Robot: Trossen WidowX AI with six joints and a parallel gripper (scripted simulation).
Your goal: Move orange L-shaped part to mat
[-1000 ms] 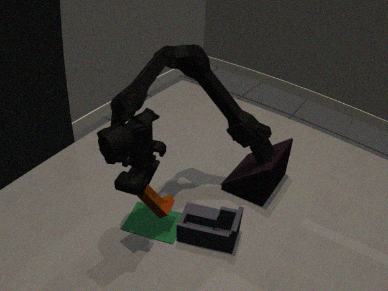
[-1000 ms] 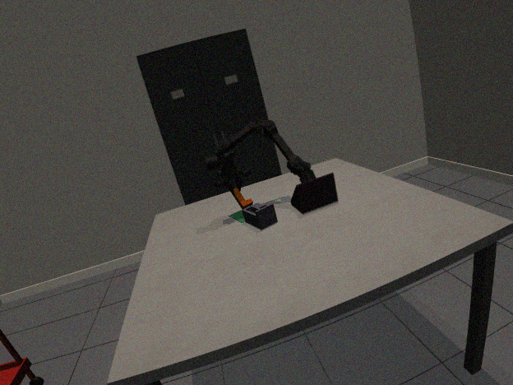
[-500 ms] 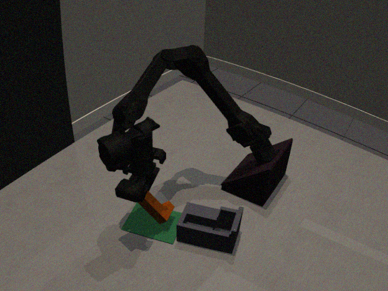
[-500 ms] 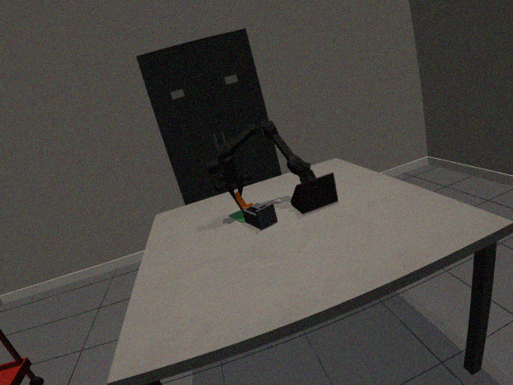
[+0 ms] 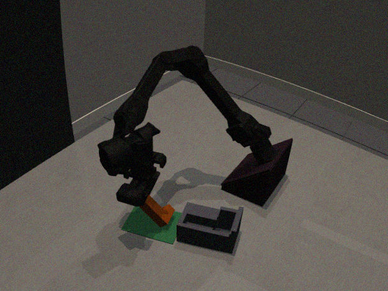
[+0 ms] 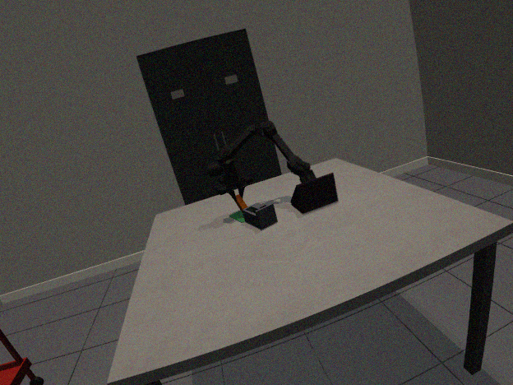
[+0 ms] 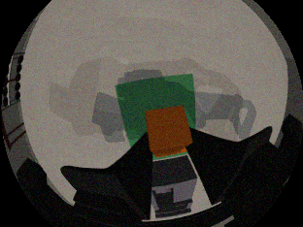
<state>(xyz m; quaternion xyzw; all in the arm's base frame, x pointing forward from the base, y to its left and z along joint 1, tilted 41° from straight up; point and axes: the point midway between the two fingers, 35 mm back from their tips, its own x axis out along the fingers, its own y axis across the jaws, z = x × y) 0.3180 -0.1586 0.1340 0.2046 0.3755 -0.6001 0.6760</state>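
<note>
Now: the orange L-shaped part 20 mm behind my gripper tip, 30 mm to the left of it and 30 mm below it. The rest, counted from my gripper tip: green mat 10 mm behind, 20 mm to the left, 90 mm below.
</note>
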